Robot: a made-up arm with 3 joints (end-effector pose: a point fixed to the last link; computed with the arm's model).
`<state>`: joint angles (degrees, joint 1 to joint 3).
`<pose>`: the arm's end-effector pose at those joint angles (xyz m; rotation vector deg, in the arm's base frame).
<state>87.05 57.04 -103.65</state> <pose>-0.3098 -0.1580 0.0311 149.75 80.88 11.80</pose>
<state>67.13 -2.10 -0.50</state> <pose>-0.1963 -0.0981 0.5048 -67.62 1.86 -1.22</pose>
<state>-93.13 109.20 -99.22</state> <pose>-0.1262 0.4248 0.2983 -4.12 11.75 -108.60</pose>
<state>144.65 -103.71 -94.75</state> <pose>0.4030 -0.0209 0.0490 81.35 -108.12 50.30</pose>
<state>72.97 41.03 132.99</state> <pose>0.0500 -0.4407 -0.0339 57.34 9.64 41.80</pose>
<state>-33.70 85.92 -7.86</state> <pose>-0.1255 -0.0868 -0.2995 20.78 -80.90 -30.70</pose>
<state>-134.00 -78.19 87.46</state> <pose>-0.2723 0.0557 -0.0321 -111.81 -89.23 -38.38</pose>
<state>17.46 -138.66 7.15</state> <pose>0.3064 -0.3425 0.2851 -4.70 135.57 -29.57</pose>
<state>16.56 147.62 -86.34</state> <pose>0.1064 -0.1009 -0.3204 -35.43 -127.97 -89.24</pose>
